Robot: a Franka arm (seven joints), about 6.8 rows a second.
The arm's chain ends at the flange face. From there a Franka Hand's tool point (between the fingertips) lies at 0.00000 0.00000 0.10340 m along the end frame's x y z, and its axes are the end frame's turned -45 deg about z.
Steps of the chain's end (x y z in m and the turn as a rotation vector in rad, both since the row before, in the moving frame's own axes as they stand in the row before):
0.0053 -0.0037 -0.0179 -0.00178 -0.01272 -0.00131
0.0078 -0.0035 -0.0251 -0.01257 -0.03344 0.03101
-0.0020 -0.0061 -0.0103 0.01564 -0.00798 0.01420
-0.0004 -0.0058 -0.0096 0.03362 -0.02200 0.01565
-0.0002 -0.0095 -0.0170 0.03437 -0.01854 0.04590
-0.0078 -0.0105 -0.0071 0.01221 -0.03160 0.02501
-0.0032 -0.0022 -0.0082 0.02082 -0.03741 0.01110
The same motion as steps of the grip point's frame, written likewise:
0.0053 0.0003 -0.0179 0.00774 -0.01025 -0.00131
0.0047 0.0015 -0.0252 0.01476 -0.03253 0.03101
0.0035 -0.0075 -0.0103 0.01670 0.00542 0.01420
0.0047 -0.0084 -0.0097 0.03933 0.00822 0.01565
0.0078 -0.0107 -0.0171 0.03741 0.01119 0.04590
0.0005 -0.0162 -0.0072 0.03098 -0.01371 0.02501
-0.0019 -0.0081 -0.0083 0.04117 -0.01173 0.01110

